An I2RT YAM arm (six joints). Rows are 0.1 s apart.
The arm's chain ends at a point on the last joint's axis. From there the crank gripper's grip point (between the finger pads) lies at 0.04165 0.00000 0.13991 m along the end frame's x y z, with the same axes.
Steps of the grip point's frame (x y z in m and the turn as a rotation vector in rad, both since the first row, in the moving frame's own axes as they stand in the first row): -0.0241 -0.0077 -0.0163 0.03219 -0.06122 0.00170; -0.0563 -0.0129 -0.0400 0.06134 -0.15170 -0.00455; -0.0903 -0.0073 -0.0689 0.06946 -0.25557 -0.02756; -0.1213 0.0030 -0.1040 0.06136 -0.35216 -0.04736; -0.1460 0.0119 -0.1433 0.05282 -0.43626 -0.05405; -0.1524 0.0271 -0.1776 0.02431 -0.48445 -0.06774; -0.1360 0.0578 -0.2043 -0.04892 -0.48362 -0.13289; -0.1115 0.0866 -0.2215 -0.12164 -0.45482 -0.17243
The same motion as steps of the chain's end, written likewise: -0.0155 -0.0032 -0.0185 0.03219 -0.06122 0.00170; -0.0347 -0.0040 -0.0444 0.06134 -0.15170 -0.00455; -0.0535 0.0033 -0.0745 0.06946 -0.25557 -0.02756; -0.0703 0.0126 -0.1094 0.06136 -0.35216 -0.04736; -0.0828 0.0201 -0.1475 0.05282 -0.43626 -0.05405; -0.0823 0.0311 -0.1808 0.02431 -0.48445 -0.06774; -0.0665 0.0517 -0.2076 -0.04892 -0.48362 -0.13289; -0.0471 0.0707 -0.2249 -0.12164 -0.45482 -0.17243
